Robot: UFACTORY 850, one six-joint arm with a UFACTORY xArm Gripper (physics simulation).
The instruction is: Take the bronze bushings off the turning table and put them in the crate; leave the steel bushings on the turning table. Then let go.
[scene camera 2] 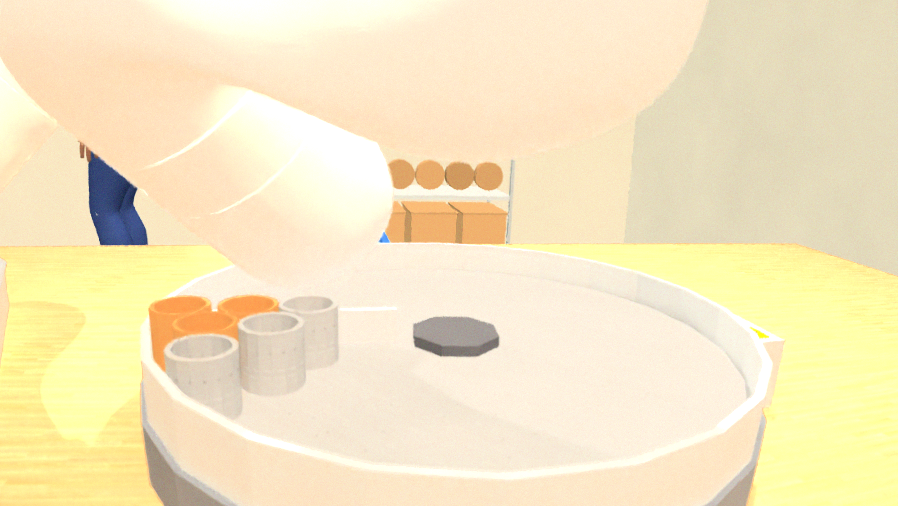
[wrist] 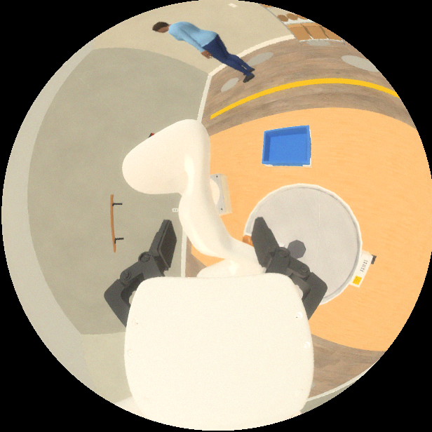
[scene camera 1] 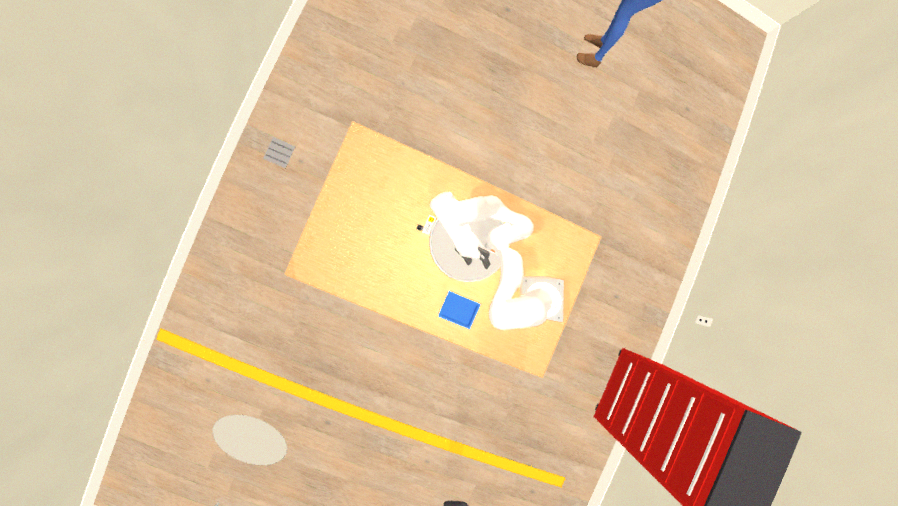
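In scene camera 2, three orange-bronze bushings [scene camera 2: 160,336] [scene camera 2: 248,306] [scene camera 2: 205,325] stand upright and close together inside the left rim of the turning table [scene camera 2: 628,389] [scene camera 1: 449,260] [wrist: 330,220]. Three grey steel bushings [scene camera 2: 204,383] [scene camera 2: 272,364] [scene camera 2: 324,336] stand upright beside them, nearer the hub. In the wrist view a bit of bronze bushing [wrist: 247,240] shows beside one finger. My gripper [scene camera 1: 475,257] [wrist: 213,228] is open and empty, above the turning table in scene camera 1, tilted sideways. The blue crate [scene camera 1: 459,309] [wrist: 287,146] looks empty.
A dark hub [scene camera 2: 455,335] [wrist: 296,248] sits mid-turntable. A white control box [scene camera 2: 774,367] [wrist: 363,270] is fixed at its rim. My white arm [scene camera 1: 510,270] [wrist: 197,215] arches over the table [scene camera 1: 351,220]. A person [scene camera 1: 618,28] [wrist: 200,40] and a red cabinet [scene camera 1: 672,421] stand off the table.
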